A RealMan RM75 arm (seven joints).
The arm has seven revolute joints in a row. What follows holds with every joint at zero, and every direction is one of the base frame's.
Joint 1 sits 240.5 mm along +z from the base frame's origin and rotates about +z.
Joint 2 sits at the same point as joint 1 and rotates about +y.
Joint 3 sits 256.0 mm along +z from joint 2 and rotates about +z.
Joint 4 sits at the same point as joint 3 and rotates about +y.
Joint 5 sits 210.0 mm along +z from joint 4 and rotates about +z.
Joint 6 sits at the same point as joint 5 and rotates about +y.
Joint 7 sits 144.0 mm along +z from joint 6 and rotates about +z.
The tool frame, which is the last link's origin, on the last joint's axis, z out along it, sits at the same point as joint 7; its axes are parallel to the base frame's.
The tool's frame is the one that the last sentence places.
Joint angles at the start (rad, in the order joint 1, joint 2, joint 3, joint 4, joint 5, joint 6, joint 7):
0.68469 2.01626 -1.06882 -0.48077 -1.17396 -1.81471 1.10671
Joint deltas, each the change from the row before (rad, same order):
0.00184 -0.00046 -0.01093 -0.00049 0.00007 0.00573 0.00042
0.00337 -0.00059 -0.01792 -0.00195 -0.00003 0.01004 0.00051
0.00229 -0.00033 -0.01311 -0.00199 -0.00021 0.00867 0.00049
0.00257 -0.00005 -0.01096 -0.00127 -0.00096 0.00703 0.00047
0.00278 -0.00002 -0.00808 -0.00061 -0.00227 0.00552 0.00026
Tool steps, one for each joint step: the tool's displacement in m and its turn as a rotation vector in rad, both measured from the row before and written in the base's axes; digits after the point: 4 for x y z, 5 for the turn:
-0.0007 0.0001 -0.0018 -0.00514 -0.00869 0.00191
-0.0014 0.0003 -0.0029 -0.00737 -0.01469 0.00402
-0.0010 0.0004 -0.0022 -0.00466 -0.01142 0.00216
-0.0010 0.0003 -0.0020 -0.00466 -0.00997 0.00249
-0.0009 0.0003 -0.0017 -0.00399 -0.00885 0.00257

